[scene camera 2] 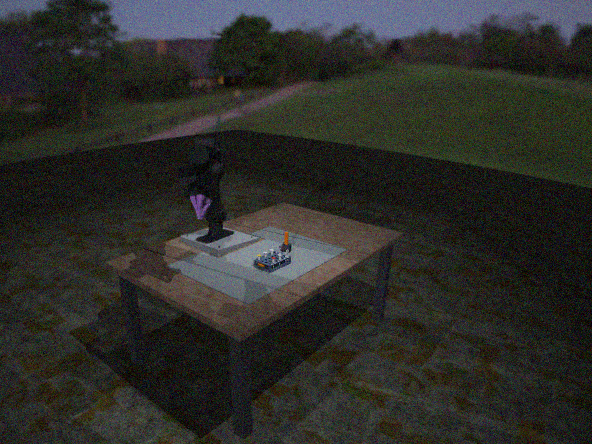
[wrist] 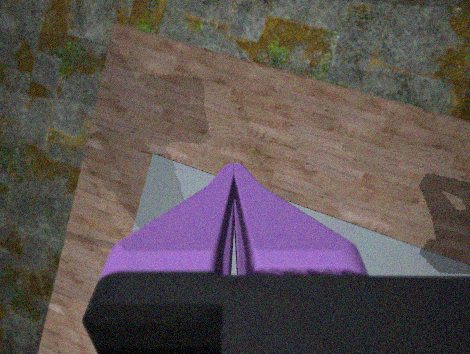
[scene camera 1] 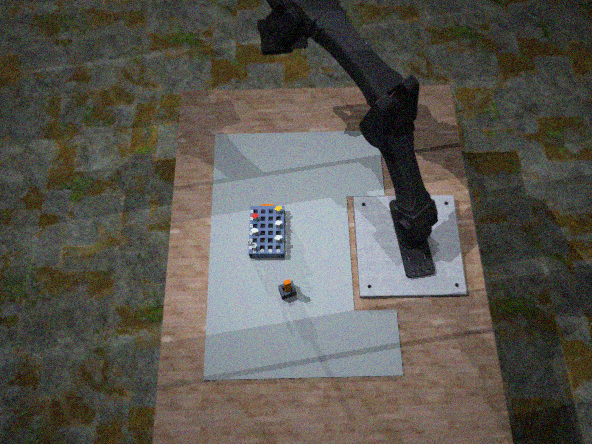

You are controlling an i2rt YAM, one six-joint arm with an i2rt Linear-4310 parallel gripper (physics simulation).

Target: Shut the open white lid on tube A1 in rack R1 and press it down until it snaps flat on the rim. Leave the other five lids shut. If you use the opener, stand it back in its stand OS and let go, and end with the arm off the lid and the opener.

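Places are measured from the arm's base along level axes (x right, y ahead, z up), in metres.
Pixels of known places: gripper, fingertip midpoint: [scene camera 2: 199, 219] [wrist: 234, 176] [scene camera 1: 270, 47]; arm's base, origin of the base link: [scene camera 2: 215, 236] [scene camera 1: 411, 237].
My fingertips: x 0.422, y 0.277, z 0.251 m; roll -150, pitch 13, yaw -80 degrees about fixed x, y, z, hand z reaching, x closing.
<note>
For each thing: its middle in the pictures, then the offset to it from my fingertips. Level surfaces: height alone.
- blue rack R1, body centre: [scene camera 1: 266, 227] [scene camera 2: 272, 257] dy +0.071, dx -0.343, dz -0.239 m
- grey mat, its level: dz -0.271 m
- yellow lid, body centre: [scene camera 1: 278, 208] dy +0.035, dx -0.304, dz -0.223 m
- red lid, body centre: [scene camera 1: 254, 215] dy +0.096, dx -0.314, dz -0.223 m
- orange opener, body centre: [scene camera 1: 287, 286] [scene camera 2: 286, 241] dy +0.045, dx -0.504, dz -0.226 m
- wooden table, its level: dz -0.274 m
The blue rack R1 [scene camera 1: 267, 256] [scene camera 2: 280, 265] stands on the grey mat [scene camera 1: 235, 310] [scene camera 2: 245, 295]. It holds tubes with a yellow lid [scene camera 1: 278, 208], a red lid [scene camera 1: 255, 216] and several white lids. A pale, ring-like tube top [scene camera 1: 253, 245] at the rack's lower left corner in scene camera 1 looks like the open one, but its lid is too small to read clearly. The orange opener [scene camera 1: 287, 284] [scene camera 2: 286, 237] stands upright in its dark stand [scene camera 1: 287, 293] [scene camera 2: 285, 248]. My gripper [scene camera 2: 200, 218] [wrist: 234, 176] is shut and empty, high up and well away from rack and opener.
The arm's base sits on a light plate [scene camera 1: 375, 265] [scene camera 2: 220, 250] beside the mat. The wooden table [scene camera 1: 200, 410] [scene camera 2: 215, 317] [wrist: 310, 135] surrounds the mat. The arm's upper links reach past the table's far edge in scene camera 1.
</note>
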